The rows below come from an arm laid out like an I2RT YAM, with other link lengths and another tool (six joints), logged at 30 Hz.
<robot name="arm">
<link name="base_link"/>
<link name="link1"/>
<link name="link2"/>
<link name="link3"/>
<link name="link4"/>
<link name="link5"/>
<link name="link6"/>
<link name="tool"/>
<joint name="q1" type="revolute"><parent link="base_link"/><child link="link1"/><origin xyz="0 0 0.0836" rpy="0 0 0"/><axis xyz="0 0 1"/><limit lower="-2.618" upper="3.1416"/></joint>
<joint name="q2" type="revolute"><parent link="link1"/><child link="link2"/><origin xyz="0.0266 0.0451 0.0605" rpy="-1.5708 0 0"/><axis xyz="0 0 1"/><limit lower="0" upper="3.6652"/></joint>
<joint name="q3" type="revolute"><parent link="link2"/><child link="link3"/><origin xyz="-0.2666 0 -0.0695" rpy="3.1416 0 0"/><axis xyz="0 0 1"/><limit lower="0" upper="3.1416"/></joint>
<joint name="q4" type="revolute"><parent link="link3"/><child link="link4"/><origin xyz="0.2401 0.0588 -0.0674" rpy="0 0 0"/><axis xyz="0 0 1"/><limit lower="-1.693" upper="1.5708"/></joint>
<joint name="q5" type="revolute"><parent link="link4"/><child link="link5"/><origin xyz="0.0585 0.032 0.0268" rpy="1.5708 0 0"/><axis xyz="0 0 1"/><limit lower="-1.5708" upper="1.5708"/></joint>
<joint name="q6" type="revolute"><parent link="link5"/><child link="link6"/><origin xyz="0.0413 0 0.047" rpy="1.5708 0 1.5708"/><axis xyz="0 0 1"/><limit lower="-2.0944" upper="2.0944"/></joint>
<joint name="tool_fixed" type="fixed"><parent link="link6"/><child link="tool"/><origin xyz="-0.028 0.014 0.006" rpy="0 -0.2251 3.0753"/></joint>
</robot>
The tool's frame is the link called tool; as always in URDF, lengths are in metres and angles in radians.
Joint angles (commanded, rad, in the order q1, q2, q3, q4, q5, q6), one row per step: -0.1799, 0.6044, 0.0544, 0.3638, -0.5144, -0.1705; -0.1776, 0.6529, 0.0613, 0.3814, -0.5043, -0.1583; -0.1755, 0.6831, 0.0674, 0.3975, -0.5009, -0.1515; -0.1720, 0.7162, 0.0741, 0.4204, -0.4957, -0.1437; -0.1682, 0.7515, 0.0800, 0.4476, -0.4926, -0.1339; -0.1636, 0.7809, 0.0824, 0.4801, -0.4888, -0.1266; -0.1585, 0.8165, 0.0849, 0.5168, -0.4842, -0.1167; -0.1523, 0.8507, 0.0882, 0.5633, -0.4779, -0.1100; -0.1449, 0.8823, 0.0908, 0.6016, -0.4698, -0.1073; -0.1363, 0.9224, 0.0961, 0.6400, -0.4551, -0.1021; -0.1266, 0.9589, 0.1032, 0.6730, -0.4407, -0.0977; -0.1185, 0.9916, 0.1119, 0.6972, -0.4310, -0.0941; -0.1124, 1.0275, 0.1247, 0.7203, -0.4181, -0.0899; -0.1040, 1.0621, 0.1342, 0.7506, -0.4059, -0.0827
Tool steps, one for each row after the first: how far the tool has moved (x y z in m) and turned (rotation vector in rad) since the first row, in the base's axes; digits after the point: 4 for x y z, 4 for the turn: 0.0033, -0.0004, -0.0009, 0.0136, 0.0280, -0.0097; 0.0058, -0.0006, -0.0007, 0.0206, 0.0382, -0.0122; 0.0088, -0.0007, -0.0001, 0.0274, 0.0444, -0.0152; 0.0120, -0.0006, 0.0003, 0.0361, 0.0499, -0.0162; 0.0148, -0.0005, 0.0006, 0.0412, 0.0470, -0.0165; 0.0180, -0.0002, 0.0004, 0.0489, 0.0468, -0.0176; 0.0217, 0.0000, 0.0012, 0.0515, 0.0337, -0.0184; 0.0249, 0.0004, 0.0013, 0.0512, 0.0256, -0.0192; 0.0291, 0.0007, 0.0010, 0.0529, 0.0239, -0.0259; 0.0331, 0.0013, 0.0010, 0.0540, 0.0220, -0.0310; 0.0369, 0.0019, 0.0011, 0.0556, 0.0231, -0.0330; 0.0418, 0.0020, 0.0017, 0.0573, 0.0245, -0.0403; 0.0462, 0.0027, 0.0020, 0.0615, 0.0216, -0.0450
